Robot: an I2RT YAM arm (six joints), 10 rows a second.
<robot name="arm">
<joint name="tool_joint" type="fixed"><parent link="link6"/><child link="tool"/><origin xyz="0 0 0" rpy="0 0 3.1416"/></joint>
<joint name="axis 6" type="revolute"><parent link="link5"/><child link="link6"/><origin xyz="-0.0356 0 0.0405" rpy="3.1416 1.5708 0"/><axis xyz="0 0 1"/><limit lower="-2.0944" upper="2.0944"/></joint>
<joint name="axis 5" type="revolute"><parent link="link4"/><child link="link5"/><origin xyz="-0.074 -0.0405 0.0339" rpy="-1.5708 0 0"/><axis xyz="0 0 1"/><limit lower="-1.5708" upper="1.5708"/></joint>
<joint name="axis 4" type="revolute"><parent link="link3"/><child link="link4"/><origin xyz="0.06 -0.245 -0.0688" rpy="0 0 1.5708"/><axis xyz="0 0 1"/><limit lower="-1.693" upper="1.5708"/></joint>
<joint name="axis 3" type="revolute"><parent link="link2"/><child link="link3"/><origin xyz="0 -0.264 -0.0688" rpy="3.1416 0 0"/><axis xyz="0 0 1"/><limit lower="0" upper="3.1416"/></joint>
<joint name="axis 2" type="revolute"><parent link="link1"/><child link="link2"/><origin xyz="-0.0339 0.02 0.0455" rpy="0 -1.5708 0"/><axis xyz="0 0 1"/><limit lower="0" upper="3.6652"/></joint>
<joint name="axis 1" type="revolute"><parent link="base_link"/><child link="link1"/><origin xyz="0 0 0.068" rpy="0 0 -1.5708"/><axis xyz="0 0 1"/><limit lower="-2.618" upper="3.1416"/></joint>
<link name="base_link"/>
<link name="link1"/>
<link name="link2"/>
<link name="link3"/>
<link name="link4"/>
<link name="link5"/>
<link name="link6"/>
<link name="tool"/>
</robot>
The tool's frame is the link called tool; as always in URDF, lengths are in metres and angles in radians.
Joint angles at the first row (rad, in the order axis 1, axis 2, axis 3, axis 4, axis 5, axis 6):
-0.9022 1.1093 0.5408 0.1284 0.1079 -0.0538
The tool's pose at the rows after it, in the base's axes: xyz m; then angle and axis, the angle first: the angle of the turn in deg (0 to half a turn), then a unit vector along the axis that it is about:
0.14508 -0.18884 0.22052 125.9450 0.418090 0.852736 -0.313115
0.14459 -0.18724 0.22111 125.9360 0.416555 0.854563 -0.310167
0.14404 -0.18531 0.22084 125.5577 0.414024 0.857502 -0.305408
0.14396 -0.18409 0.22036 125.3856 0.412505 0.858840 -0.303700
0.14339 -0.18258 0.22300 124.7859 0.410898 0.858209 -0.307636
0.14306 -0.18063 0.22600 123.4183 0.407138 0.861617 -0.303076
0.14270 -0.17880 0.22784 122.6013 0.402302 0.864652 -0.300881
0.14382 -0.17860 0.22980 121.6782 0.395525 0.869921 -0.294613
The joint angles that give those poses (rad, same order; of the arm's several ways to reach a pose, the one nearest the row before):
-0.9016 1.1015 0.5344 0.1189 0.0945 -0.0493
-0.8997 1.0926 0.5336 0.1078 0.0901 -0.0491
-0.8981 1.0832 0.5277 0.1051 0.0788 -0.0479
-0.8956 1.0787 0.5232 0.1058 0.0756 -0.0475
-0.8932 1.0652 0.5226 0.1058 0.0771 -0.0493
-0.8922 1.0499 0.5215 0.1070 0.0567 -0.0461
-0.8904 1.0374 0.5194 0.1066 0.0436 -0.0480
-0.8896 1.0366 0.5240 0.1089 0.0211 -0.0501

